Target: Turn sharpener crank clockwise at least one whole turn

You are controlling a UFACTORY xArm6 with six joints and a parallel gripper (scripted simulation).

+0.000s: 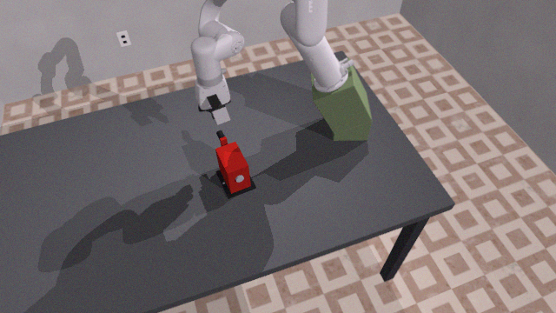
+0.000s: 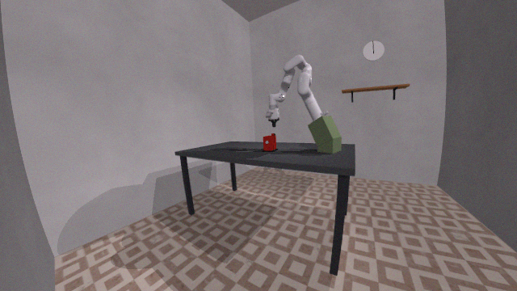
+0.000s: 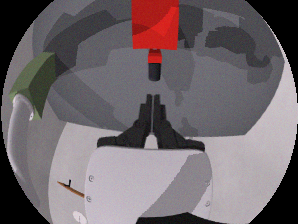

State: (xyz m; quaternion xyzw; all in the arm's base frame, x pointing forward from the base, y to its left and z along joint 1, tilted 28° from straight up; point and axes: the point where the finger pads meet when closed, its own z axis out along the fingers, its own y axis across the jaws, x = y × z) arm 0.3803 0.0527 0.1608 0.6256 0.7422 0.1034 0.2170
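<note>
The black knob lies 2 cm to the left of my hand and 9 cm below it.
</note>
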